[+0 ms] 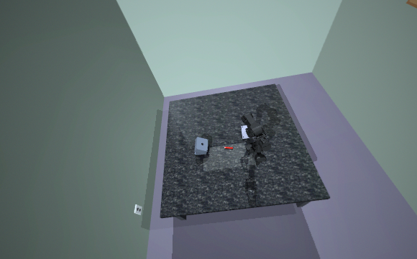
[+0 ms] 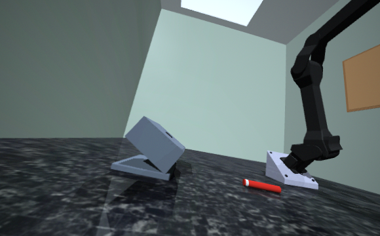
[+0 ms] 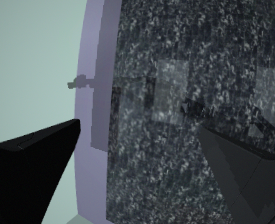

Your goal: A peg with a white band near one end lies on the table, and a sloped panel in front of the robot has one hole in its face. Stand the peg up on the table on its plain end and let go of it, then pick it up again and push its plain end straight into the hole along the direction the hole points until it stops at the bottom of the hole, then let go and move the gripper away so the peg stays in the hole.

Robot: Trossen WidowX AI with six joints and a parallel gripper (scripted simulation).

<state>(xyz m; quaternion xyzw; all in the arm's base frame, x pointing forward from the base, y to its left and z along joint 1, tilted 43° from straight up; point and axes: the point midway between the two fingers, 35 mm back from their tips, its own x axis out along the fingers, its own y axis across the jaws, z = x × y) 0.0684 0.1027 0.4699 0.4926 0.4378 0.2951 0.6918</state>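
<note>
My gripper tip is now 130 mm short of the red peg, 320 mm to the left of it and 290 mm above it. Also, from my gripper tip: flat base plate (370 mm ahead, 390 mm to the right, 290 mm below); sloped grey panel (350 mm ahead, 390 mm to the right, 240 mm below).
</note>
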